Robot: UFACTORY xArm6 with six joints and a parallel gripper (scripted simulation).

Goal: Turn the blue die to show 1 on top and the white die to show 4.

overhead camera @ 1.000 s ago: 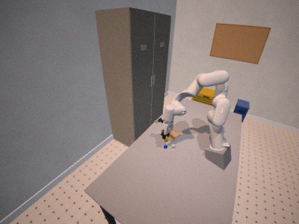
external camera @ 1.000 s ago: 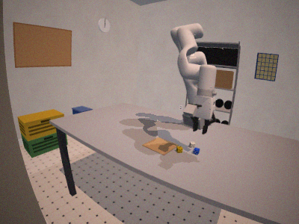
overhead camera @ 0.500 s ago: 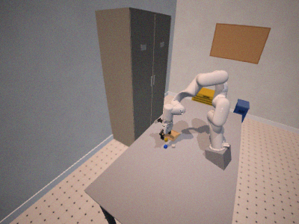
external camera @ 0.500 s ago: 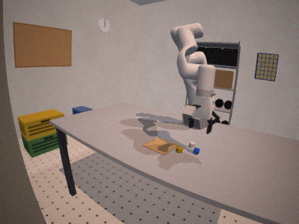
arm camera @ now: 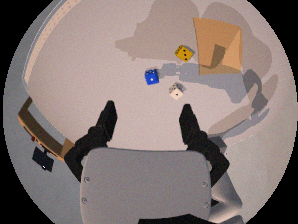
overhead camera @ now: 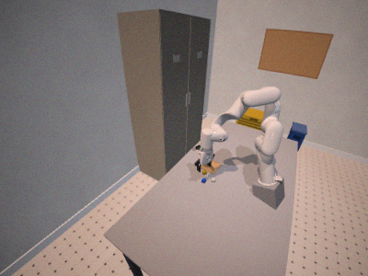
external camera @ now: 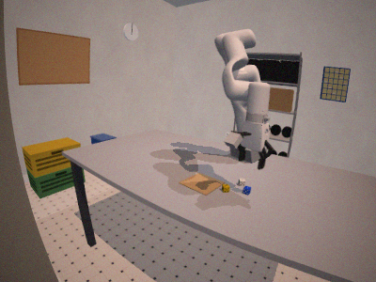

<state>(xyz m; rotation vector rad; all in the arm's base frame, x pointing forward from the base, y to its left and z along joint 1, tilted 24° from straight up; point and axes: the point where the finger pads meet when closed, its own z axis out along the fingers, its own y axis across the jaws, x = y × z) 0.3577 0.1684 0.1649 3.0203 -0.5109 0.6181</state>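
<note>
Right now the blue die is 1 cm behind my hand and 12 cm below it. Round my hand: yellow die (2 cm ahead, 8 cm to the right, 12 cm below); then tan mat (3 cm ahead, 18 cm to the right, 13 cm below); then white die (7 cm behind, 4 cm to the right, 12 cm below).
</note>
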